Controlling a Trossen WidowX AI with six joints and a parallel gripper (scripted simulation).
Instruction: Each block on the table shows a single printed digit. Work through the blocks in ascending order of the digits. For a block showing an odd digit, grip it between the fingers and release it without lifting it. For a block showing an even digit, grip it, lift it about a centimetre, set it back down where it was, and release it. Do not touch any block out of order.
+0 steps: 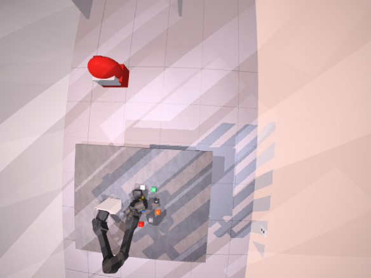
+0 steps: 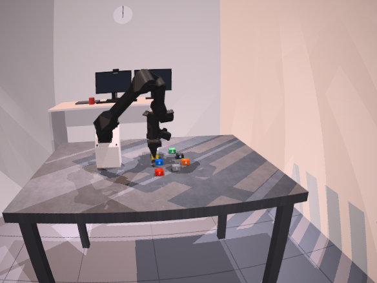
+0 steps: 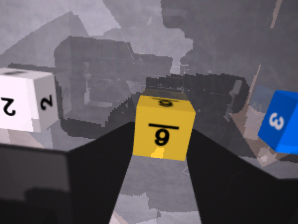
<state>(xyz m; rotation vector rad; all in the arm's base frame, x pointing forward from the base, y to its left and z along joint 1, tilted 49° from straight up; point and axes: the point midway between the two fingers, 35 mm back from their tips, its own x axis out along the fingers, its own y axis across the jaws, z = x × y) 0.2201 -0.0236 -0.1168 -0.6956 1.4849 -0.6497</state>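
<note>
My gripper tip is 1 cm short of the red block and 21 cm to the left of it. Round my gripper tip: yellow block: right at my gripper tip; then blue block: 2 cm ahead, 8 cm to the right; then white block: 1 cm ahead, 9 cm to the left.
</note>
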